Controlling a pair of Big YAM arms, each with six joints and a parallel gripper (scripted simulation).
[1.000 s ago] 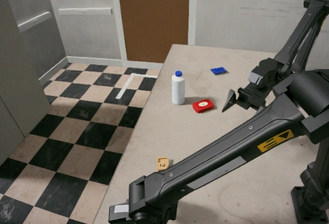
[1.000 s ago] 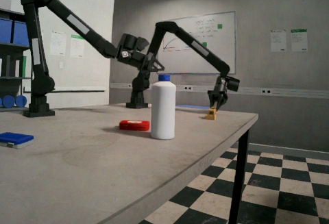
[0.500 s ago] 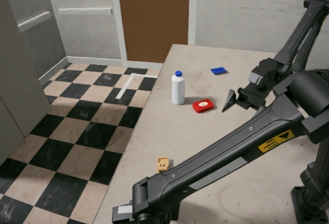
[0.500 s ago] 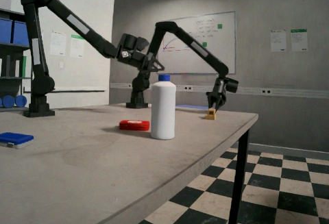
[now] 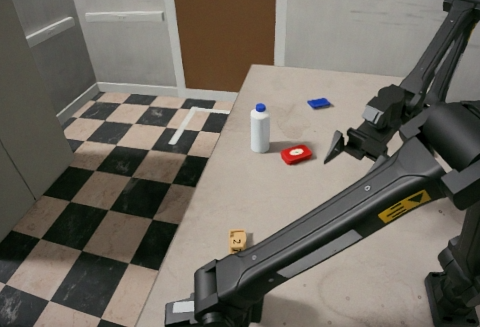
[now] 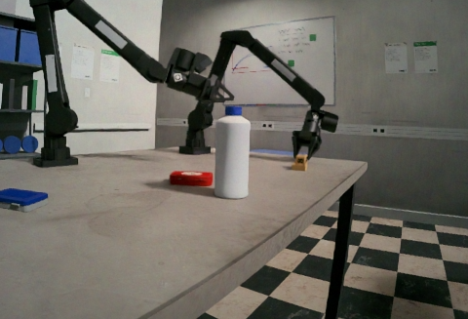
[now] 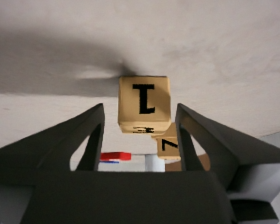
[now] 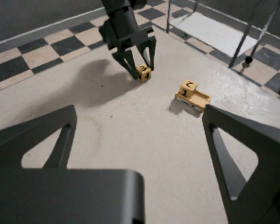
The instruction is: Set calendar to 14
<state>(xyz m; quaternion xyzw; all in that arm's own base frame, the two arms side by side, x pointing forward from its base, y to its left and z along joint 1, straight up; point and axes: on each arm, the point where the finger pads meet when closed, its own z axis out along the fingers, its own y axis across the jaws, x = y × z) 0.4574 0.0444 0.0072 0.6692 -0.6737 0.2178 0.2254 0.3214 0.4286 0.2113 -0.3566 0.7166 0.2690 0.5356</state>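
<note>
The wooden calendar tray lies 130 mm to the right of my left hand, 50 mm ahead of it and 10 mm below it. Also, from my left hand: bottle 520 mm to the right, 100 mm ahead, 60 mm above; blue flat box 870 mm to the right, 60 mm behind, 10 mm below; red flat box 520 mm to the right, 20 mm behind, 10 mm below.
</note>
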